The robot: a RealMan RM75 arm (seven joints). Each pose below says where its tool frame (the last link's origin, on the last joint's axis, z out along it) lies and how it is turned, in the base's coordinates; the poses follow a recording.
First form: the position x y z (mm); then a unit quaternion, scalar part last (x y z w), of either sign.
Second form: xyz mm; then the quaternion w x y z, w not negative. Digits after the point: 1 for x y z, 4 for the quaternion.
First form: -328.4 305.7 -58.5 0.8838 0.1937 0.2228 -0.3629
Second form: -328.4 305.7 -58.5 0.3629 -0.8838 -0.1937 -0.2228
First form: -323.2 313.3 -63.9 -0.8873 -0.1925 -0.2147 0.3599
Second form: -323.2 313.3 -63.9 0.3599 -0.8873 -0.1925 -0.2147
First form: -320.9 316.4 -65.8 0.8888 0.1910 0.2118 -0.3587
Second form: -320.9 316.4 -65.8 0.3587 -0.8888 -0.1910 -0.2118
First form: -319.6 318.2 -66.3 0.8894 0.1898 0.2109 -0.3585
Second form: -319.6 318.2 -66.3 0.3585 -0.8894 -0.1898 -0.2109
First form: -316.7 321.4 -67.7 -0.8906 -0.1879 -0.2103 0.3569
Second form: -316.7 321.4 -67.7 0.3569 -0.8906 -0.1879 -0.2103
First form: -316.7 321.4 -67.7 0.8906 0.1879 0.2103 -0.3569
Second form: -316.7 321.4 -67.7 0.3569 -0.8906 -0.1879 -0.2103
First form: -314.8 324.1 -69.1 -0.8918 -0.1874 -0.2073 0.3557
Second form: -314.8 324.1 -69.1 0.3557 -0.8918 -0.1874 -0.2073
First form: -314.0 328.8 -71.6 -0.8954 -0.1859 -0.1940 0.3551
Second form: -314.0 328.8 -71.6 0.3551 -0.8954 -0.1859 -0.1940
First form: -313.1 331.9 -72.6 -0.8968 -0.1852 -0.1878 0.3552
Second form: -313.1 331.9 -72.6 0.3552 -0.8968 -0.1852 -0.1878
